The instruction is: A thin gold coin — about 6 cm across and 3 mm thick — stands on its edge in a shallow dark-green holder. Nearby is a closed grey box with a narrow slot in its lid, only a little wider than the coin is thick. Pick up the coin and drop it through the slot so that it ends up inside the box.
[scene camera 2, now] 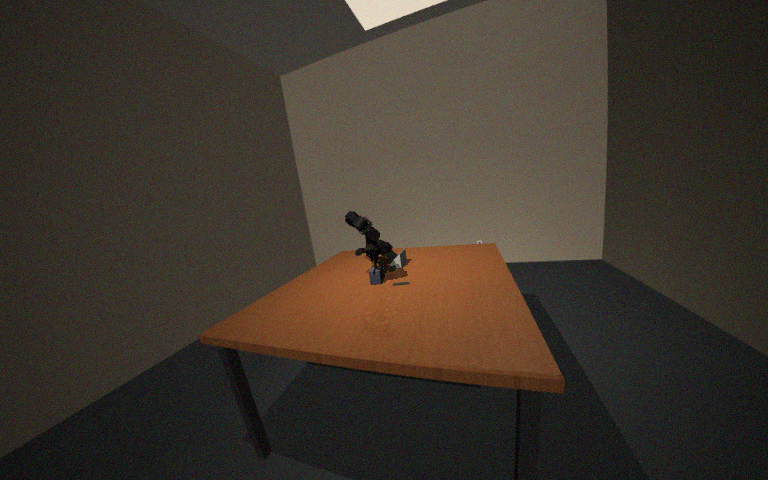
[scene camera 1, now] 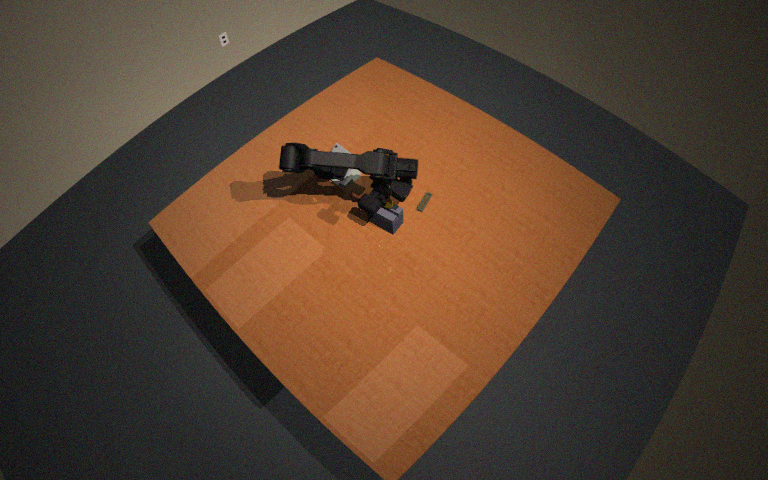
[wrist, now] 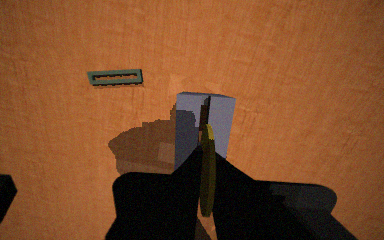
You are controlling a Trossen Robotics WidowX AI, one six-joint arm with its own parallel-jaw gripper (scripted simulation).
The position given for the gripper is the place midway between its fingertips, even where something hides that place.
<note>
The gripper [scene camera 1: 384,204] holds a gold coin [wrist: 208,173].
The gripper also shows in the wrist view [wrist: 202,150].
</note>
